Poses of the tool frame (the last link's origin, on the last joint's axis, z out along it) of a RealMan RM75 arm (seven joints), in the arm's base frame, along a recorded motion.
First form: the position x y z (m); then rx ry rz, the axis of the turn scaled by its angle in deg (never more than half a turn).
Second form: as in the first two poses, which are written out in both.
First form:
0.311, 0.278, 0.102, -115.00, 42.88, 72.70
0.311, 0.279, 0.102, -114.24, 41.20, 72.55
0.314, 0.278, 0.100, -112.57, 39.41, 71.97
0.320, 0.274, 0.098, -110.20, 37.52, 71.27
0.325, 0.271, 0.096, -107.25, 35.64, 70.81
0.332, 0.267, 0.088, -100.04, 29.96, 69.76
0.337, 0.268, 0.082, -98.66, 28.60, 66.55
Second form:
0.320, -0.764, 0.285, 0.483, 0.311, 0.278, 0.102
0.330, -0.762, 0.275, 0.484, 0.311, 0.279, 0.102
0.348, -0.758, 0.265, 0.484, 0.314, 0.278, 0.100
0.371, -0.750, 0.255, 0.485, 0.320, 0.274, 0.098
0.396, -0.738, 0.245, 0.488, 0.325, 0.271, 0.096
0.457, -0.708, 0.212, 0.494, 0.332, 0.267, 0.088
0.482, -0.706, 0.205, 0.476, 0.337, 0.268, 0.082

